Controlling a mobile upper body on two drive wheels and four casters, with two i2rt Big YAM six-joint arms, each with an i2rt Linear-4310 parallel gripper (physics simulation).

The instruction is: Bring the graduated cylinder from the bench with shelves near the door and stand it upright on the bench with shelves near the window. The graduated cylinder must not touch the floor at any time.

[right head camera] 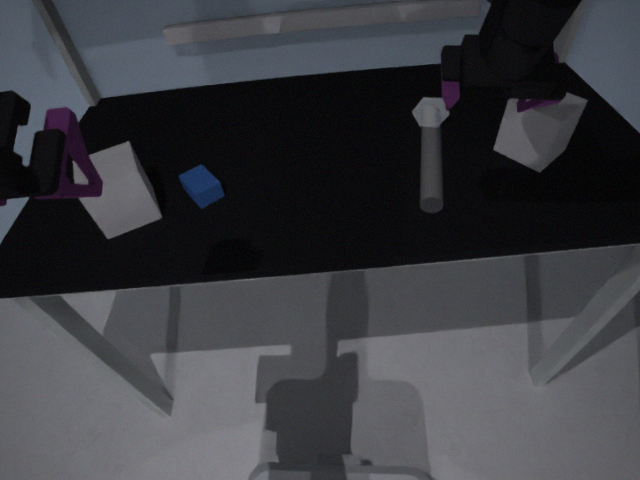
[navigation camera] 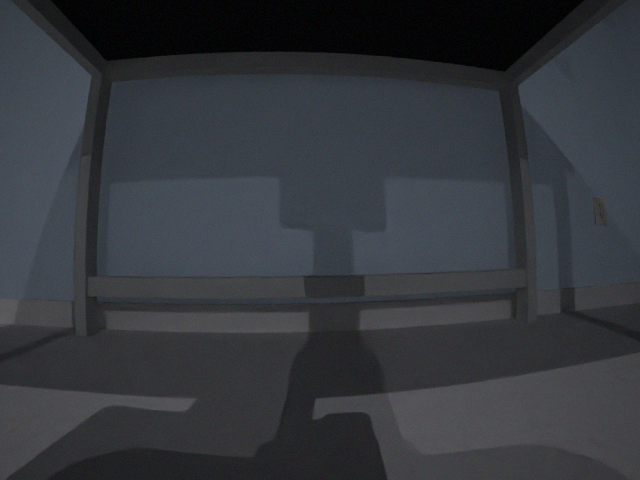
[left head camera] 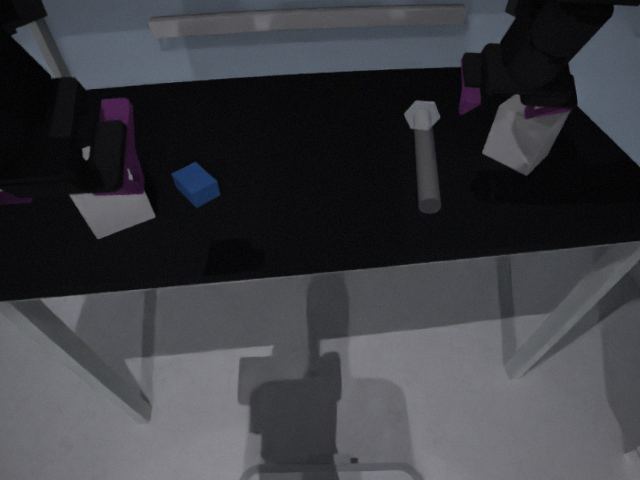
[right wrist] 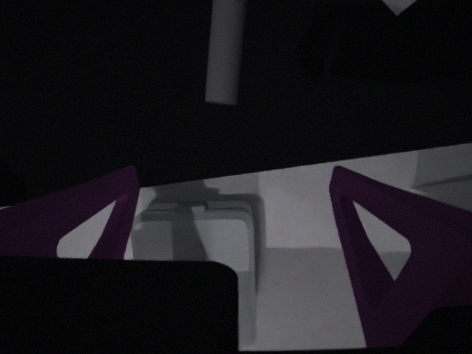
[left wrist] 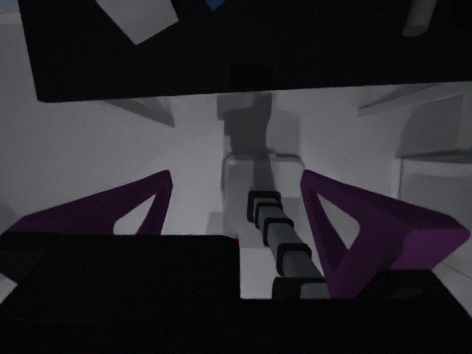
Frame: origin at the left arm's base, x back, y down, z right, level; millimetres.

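Seen in the pictures: left gripper, between the fingertips: point(right head camera: 52, 194) point(left head camera: 85, 190) point(left wrist: 236, 177); right gripper, between the fingertips: point(right head camera: 482, 107) point(left head camera: 493, 112) point(right wrist: 234, 176).
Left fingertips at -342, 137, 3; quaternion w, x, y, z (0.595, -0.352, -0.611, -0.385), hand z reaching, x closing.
Observation:
A point is followed by its place in that frame, as x, y, z.
The graduated cylinder point(left head camera: 427, 165) @[-758, 445, 436] point(right head camera: 431, 162) @[-761, 445, 437] lies on its side on the black bench top point(left head camera: 310, 170) @[-807, 496, 184] point(right head camera: 320, 170) @[-806, 496, 198], its pale hexagonal base toward the wall and its grey end toward the front edge. Part of the cylinder shows in the left wrist view point(left wrist: 420, 17) @[-677, 453, 417] and the right wrist view point(right wrist: 224, 55) @[-718, 447, 436]. My right gripper point(left head camera: 494, 113) @[-590, 217, 450] point(right head camera: 484, 109) @[-590, 217, 450] point(right wrist: 234, 176) @[-590, 217, 450] is open and empty, above the bench and right of the cylinder's base in the head views. My left gripper point(left head camera: 67, 196) @[-342, 137, 3] point(right head camera: 49, 198) @[-342, 137, 3] point(left wrist: 236, 177) @[-342, 137, 3] is open and empty at the far left, away from the cylinder.
A blue block point(left head camera: 195, 184) @[-717, 456, -56] point(right head camera: 201, 186) @[-716, 456, -52] sits left of the cylinder. A white block point(left head camera: 116, 214) @[-629, 453, -195] point(right head camera: 121, 191) @[-639, 396, -178] is partly behind the left gripper; another pale block point(left head camera: 522, 136) @[-817, 410, 657] point(right head camera: 537, 131) @[-811, 406, 662] is beneath the right gripper. Bench legs and a low crossbar point(navigation camera: 206, 286) @[-1186, 1255, -114] stand ahead.

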